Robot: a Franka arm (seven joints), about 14 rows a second.
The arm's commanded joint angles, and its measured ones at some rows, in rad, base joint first. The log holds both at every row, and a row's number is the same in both.
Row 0, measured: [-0.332 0.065 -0.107 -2.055 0.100 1.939 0.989]
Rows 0 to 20, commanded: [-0.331 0.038 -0.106 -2.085 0.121 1.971 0.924]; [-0.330 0.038 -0.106 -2.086 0.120 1.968 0.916]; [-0.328 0.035 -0.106 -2.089 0.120 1.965 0.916]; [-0.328 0.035 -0.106 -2.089 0.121 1.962 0.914]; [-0.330 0.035 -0.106 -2.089 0.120 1.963 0.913]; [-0.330 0.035 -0.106 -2.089 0.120 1.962 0.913]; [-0.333 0.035 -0.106 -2.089 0.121 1.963 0.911]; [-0.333 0.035 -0.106 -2.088 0.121 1.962 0.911]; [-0.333 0.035 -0.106 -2.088 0.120 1.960 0.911]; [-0.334 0.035 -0.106 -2.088 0.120 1.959 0.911]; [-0.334 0.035 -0.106 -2.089 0.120 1.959 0.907]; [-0.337 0.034 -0.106 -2.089 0.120 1.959 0.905]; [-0.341 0.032 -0.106 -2.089 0.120 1.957 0.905]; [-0.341 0.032 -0.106 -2.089 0.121 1.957 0.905]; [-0.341 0.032 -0.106 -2.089 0.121 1.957 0.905]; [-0.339 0.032 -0.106 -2.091 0.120 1.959 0.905]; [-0.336 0.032 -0.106 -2.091 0.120 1.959 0.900]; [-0.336 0.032 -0.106 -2.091 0.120 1.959 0.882]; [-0.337 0.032 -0.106 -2.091 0.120 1.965 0.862]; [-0.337 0.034 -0.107 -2.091 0.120 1.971 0.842]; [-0.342 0.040 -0.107 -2.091 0.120 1.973 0.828]
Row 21, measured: [-0.333 0.064 -0.109 -2.059 0.100 1.946 0.870]
